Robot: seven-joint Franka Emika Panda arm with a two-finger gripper.
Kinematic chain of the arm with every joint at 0, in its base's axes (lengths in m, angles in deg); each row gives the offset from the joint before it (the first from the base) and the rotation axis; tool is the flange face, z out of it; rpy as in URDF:
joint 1: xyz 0 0 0.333 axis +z
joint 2: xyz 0 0 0 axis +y
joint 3: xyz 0 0 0.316 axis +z
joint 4: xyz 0.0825 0 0 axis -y
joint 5: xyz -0.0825 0 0.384 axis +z
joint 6: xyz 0 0 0 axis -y
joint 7: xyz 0.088 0 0 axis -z
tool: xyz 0 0 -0.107 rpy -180 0 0
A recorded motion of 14 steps. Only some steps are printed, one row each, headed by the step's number.
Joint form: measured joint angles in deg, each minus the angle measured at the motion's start. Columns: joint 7, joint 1, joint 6, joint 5, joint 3, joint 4, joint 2.
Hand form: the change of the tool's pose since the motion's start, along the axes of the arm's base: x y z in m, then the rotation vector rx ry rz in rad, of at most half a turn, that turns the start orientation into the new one. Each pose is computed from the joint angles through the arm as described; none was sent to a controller.
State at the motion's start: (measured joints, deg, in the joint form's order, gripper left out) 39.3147 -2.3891 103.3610 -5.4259 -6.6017 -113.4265 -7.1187
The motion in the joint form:
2: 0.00 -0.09 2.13 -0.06 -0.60 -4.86 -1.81
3: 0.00 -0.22 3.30 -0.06 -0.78 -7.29 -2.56
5: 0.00 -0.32 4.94 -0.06 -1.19 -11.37 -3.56
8: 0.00 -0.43 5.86 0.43 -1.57 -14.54 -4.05
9: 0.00 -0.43 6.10 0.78 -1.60 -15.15 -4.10
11: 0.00 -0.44 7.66 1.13 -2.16 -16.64 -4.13
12: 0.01 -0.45 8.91 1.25 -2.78 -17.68 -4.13
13: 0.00 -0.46 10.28 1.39 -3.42 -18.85 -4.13
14: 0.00 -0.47 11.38 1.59 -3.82 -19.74 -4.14
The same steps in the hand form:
2: -0.0150 -0.0037 -0.0212 0.0079 0.0155 -0.0075
3: -0.0222 -0.0049 -0.0330 0.0122 0.0240 -0.0105
5: -0.0351 -0.0064 -0.0555 0.0211 0.0483 -0.0158
8: -0.0462 -0.0073 -0.0756 0.0374 0.0769 -0.0255
9: -0.0480 -0.0066 -0.0797 0.0443 0.0814 -0.0281
11: -0.0515 -0.0098 -0.0894 0.0527 0.0784 -0.0386
12: -0.0542 -0.0140 -0.0961 0.0571 0.0740 -0.0490
13: -0.0574 -0.0182 -0.1036 0.0620 0.0697 -0.0595
14: -0.0596 -0.0206 -0.1092 0.0665 0.0650 -0.0671

